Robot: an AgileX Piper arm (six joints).
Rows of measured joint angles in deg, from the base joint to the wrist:
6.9, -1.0, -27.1, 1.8, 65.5, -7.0
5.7, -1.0, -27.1, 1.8, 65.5, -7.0
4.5, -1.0, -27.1, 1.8, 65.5, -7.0
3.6, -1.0, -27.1, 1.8, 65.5, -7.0
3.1, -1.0, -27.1, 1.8, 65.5, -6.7
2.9, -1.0, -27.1, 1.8, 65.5, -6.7
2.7, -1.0, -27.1, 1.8, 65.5, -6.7
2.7, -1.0, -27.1, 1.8, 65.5, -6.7
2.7, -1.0, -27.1, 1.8, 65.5, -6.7
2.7, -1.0, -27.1, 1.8, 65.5, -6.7
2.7, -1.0, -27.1, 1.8, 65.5, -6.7
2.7, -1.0, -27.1, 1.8, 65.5, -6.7
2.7, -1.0, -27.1, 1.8, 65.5, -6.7
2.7, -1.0, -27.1, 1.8, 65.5, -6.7
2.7, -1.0, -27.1, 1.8, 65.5, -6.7
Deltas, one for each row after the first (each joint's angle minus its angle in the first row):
-1.2, 0.0, 0.0, 0.0, 0.0, 0.0
-2.4, 0.0, 0.0, 0.0, 0.0, 0.0
-3.3, 0.0, 0.0, 0.0, 0.0, 0.0
-3.8, 0.0, 0.0, 0.0, 0.0, 0.3
-4.0, 0.0, 0.0, 0.0, 0.0, 0.3
-4.2, 0.0, 0.0, 0.0, 0.0, 0.3
-4.2, 0.0, 0.0, 0.0, 0.0, 0.3
-4.2, 0.0, 0.0, 0.0, 0.0, 0.3
-4.2, 0.0, 0.0, 0.0, 0.0, 0.3
-4.2, 0.0, 0.0, 0.0, 0.0, 0.3
-4.2, 0.0, 0.0, 0.0, 0.0, 0.3
-4.2, 0.0, 0.0, 0.0, 0.0, 0.3
-4.2, 0.0, 0.0, 0.0, 0.0, 0.3
-4.2, 0.0, 0.0, 0.0, 0.0, 0.3

